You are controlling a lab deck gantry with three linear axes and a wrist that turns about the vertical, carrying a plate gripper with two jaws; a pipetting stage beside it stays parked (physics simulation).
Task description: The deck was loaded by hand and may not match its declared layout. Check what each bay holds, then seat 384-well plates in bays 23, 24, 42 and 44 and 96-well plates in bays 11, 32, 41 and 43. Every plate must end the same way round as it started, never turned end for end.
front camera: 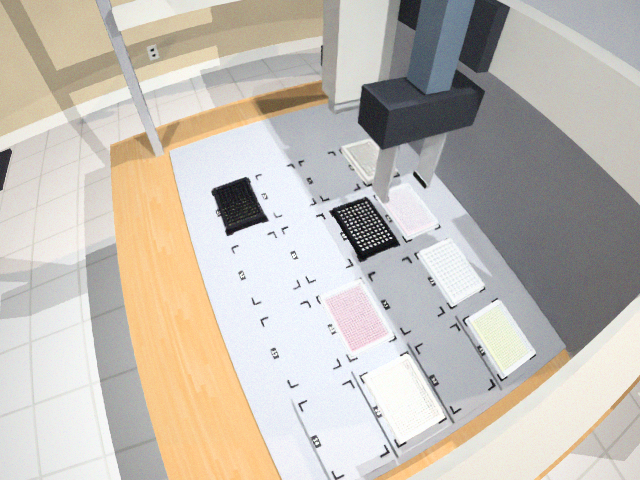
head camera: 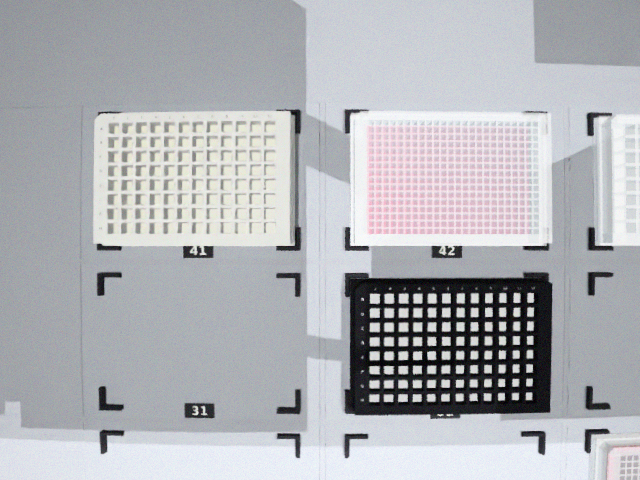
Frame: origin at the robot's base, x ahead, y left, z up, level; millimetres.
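Where they show: gripper, fingertip midpoint: [front camera: 401, 188]; robot's base, link origin: [front camera: 212, 192].
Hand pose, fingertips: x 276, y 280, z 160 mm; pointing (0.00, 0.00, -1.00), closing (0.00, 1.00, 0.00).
Each offset is from my fingertips to the top centre of the thing. "spot": to the spot under its first point.
My gripper [front camera: 402, 189] is open and empty, its jaws above the deck near bays 41 and 42. A cream 96-well plate @[dx -212, dy +84, dz -145 mm] [front camera: 360, 159] [head camera: 191, 178] sits in bay 41, a pink 384-well plate @[dx -48, dy +84, dz -146 mm] [front camera: 412, 211] [head camera: 449, 178] in bay 42, and a black 96-well plate @[dx -48, dy -23, dz -145 mm] [front camera: 365, 228] [head camera: 450, 348] in bay 32. A white coarse-well plate @[dx +116, dy +84, dz -145 mm] [front camera: 450, 271] [head camera: 630, 178] is in bay 43. A yellow-green fine-well plate @[dx +280, dy +84, dz -131 mm] [front camera: 500, 338] is in bay 44. A pink fine-well plate @[dx +116, dy -130, dz -146 mm] [front camera: 357, 317] [head camera: 622, 465] is in bay 23, a cream fine-well plate @[dx +280, dy -130, dz -131 mm] [front camera: 404, 397] in bay 24, and a black plate @[dx -212, dy -237, dz -145 mm] [front camera: 239, 205] in bay 11.
Bay 31 @[spot: dx -212, dy -69, dz -160 mm] [head camera: 199, 410] shows its corner marks and label with no plate. Bays 21, 22, 33 and 34 also show bare marks in the front view. A pale upright column [front camera: 356, 56] stands behind the deck, and a thin grey post [front camera: 133, 80] at its back left corner.
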